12 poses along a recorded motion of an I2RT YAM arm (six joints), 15 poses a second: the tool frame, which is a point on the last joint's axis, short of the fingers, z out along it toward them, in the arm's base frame.
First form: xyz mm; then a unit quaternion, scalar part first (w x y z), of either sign.
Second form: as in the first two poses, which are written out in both.
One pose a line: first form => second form
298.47 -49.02 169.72 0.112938 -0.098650 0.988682 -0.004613 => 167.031 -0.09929 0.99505 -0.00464 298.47 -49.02 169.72
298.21 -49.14 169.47 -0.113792 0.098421 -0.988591 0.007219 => 166.932 -0.09906 0.99505 -0.00727 298.21 -49.14 169.47
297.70 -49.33 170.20 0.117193 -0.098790 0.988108 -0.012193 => 166.540 -0.09948 0.99496 -0.01228 297.70 -49.33 170.20
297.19 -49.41 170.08 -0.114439 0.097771 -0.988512 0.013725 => 166.857 -0.09842 0.99505 -0.01382 297.19 -49.41 170.08
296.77 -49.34 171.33 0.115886 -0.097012 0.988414 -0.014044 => 166.691 -0.09767 0.99512 -0.01414 296.77 -49.34 171.33
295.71 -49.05 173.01 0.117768 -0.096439 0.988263 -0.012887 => 166.473 -0.09711 0.99519 -0.01298 295.71 -49.05 173.01
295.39 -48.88 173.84 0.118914 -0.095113 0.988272 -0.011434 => 166.341 -0.09579 0.99533 -0.01152 295.39 -48.88 173.84
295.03 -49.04 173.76 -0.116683 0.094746 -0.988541 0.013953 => 166.599 -0.09540 0.99534 -0.01405 295.03 -49.04 173.76
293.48 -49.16 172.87 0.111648 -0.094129 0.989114 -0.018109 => 167.179 -0.09472 0.99534 -0.01822 293.48 -49.16 172.87
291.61 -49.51 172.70 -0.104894 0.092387 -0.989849 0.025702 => 167.958 -0.09290 0.99534 -0.02584 291.61 -49.51 172.70
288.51 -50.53 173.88 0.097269 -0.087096 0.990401 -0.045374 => 168.836 -0.08751 0.99512 -0.04559 288.51 -50.53 173.88
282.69 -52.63 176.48 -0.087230 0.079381 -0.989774 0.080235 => 169.991 -0.07968 0.99356 -0.08054 282.69 -52.63 176.48
